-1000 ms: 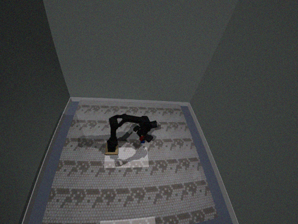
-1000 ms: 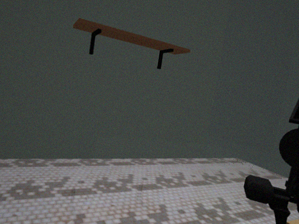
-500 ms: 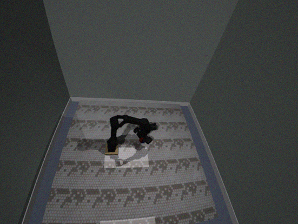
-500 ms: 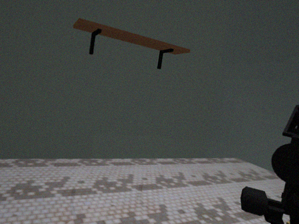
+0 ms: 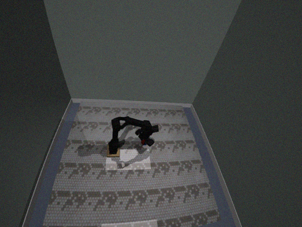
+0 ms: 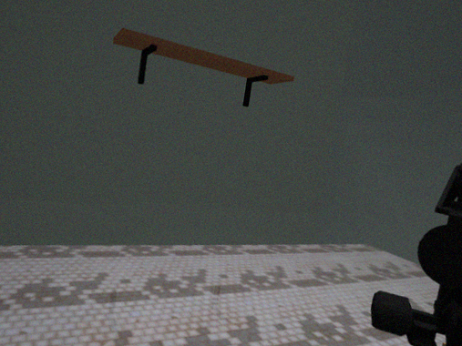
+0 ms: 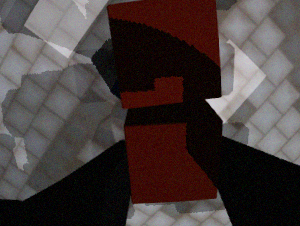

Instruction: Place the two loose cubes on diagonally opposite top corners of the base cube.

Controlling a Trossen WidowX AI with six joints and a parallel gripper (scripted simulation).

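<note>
My gripper tip is 3 cm short of the red cube and 3 cm to the right of it. From my gripper tip the other things lie so: blue base cube: 2 cm ahead, 2 cm to the left, 4 cm below.
</note>
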